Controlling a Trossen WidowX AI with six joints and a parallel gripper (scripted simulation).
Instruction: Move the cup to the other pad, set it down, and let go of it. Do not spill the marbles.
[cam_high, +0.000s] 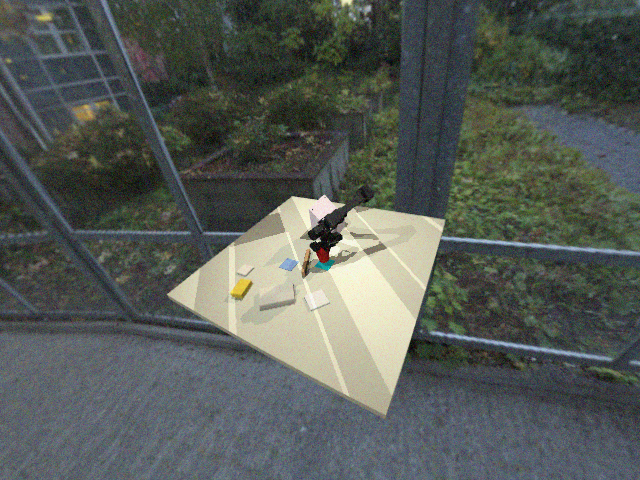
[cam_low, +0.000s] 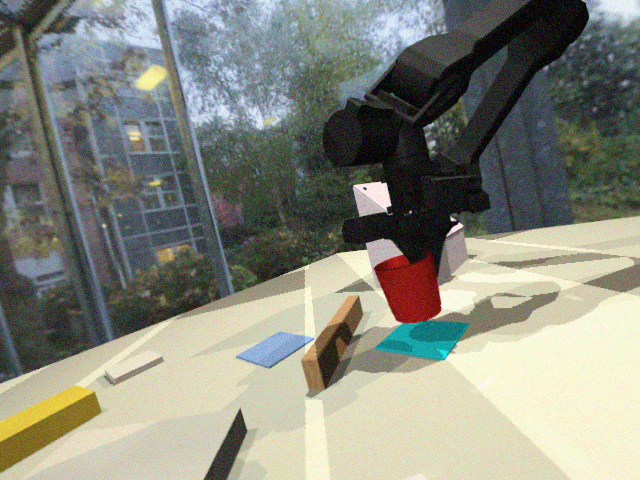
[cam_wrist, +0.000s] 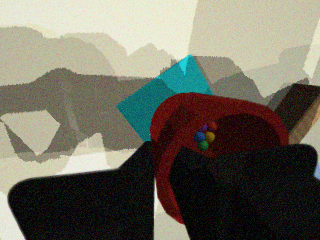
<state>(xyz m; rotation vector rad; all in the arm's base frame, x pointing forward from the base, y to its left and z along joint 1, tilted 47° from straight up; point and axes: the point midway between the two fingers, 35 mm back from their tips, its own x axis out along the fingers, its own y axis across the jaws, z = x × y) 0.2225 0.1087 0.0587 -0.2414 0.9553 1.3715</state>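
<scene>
Now: gripper tip 80 mm above the teal pad, 30 mm short of it and 10 mm to the left of it. Round my gripper tip: wooden bar 110 mm to the right, 80 mm ahead, 60 mm below; then red cup 30 mm ahead, 20 mm to the right; then light blue pad 210 mm to the right, 130 mm ahead, 80 mm below.
</scene>
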